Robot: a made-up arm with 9 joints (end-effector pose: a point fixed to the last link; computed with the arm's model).
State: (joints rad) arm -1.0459 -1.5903 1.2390 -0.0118 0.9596 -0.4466 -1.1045 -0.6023 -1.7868
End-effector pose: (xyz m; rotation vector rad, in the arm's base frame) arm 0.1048 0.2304 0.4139 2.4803 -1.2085 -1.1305
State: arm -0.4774 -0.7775 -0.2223 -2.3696 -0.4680 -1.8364 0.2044 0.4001 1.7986
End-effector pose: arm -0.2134 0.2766 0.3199 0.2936 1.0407 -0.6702
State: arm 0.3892 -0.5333 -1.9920 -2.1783 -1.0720 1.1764 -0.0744 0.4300 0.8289
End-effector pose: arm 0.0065 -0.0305 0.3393 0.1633 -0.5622 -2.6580
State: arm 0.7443 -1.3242 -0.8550 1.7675 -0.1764 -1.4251 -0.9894 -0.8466 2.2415
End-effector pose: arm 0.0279 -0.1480 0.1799 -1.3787 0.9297 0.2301
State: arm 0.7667 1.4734 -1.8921 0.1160 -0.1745 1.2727 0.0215 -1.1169 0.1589
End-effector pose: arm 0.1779 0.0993 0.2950 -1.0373 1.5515 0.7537
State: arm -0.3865 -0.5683 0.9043 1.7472 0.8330 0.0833 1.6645 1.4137 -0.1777
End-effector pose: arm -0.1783 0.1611 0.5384 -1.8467 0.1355 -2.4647
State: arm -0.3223 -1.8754 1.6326 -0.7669 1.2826 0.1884 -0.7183 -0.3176 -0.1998
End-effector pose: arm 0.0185 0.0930 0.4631 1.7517 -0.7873 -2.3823
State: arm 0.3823 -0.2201 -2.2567 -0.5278 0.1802 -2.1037 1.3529 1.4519 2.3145
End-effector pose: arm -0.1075 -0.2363 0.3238 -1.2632 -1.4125 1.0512
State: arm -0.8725 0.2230 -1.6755 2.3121 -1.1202 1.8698 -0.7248 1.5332 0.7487
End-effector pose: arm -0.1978 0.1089 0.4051 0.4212 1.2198 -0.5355
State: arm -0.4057 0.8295 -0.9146 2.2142 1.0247 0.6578 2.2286 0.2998 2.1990
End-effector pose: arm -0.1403 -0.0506 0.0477 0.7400 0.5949 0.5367
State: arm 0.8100 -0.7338 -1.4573 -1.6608 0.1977 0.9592 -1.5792 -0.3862 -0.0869
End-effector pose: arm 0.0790 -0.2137 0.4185 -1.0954 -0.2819 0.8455
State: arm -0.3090 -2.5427 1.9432 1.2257 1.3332 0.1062 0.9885 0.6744 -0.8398
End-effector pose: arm 0.0139 0.1224 0.3857 -0.6596 -1.3428 -0.6505
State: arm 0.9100 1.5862 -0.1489 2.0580 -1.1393 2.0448 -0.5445 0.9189 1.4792
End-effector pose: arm 0.0167 -0.0274 0.3580 -0.5805 0.1367 0.2968
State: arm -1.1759 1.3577 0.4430 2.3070 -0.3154 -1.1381 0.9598 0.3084 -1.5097
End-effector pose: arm -0.1131 0.1089 0.1956 -1.1280 0.7018 2.0858
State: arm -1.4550 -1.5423 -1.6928 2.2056 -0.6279 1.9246 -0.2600 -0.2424 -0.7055
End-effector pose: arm 0.1054 0.2188 0.2952 -0.5567 1.2945 1.5722
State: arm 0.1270 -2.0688 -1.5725 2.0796 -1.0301 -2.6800 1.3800 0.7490 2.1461
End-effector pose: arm -0.1010 -0.0061 0.2552 -0.6417 -0.0068 0.2384
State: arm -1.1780 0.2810 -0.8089 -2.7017 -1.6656 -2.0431 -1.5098 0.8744 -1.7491
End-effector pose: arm 0.1605 0.1527 0.2031 -0.2184 1.0392 -0.3968
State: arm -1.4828 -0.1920 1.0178 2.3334 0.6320 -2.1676 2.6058 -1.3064 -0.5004
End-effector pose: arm -0.2170 0.4015 0.3135 -1.6753 0.4400 1.6730
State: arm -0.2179 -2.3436 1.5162 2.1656 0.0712 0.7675 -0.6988 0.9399 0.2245
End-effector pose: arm -0.0744 -0.0710 0.4907 -1.6565 -1.5486 0.8078
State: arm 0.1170 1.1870 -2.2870 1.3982 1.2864 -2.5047 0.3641 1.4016 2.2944
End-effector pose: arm 0.1207 0.0360 0.2520 -0.4325 2.2325 -0.0748
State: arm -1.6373 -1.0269 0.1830 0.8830 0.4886 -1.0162 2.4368 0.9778 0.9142
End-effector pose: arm -0.2162 0.1126 0.3670 0.0236 2.0712 -0.4573
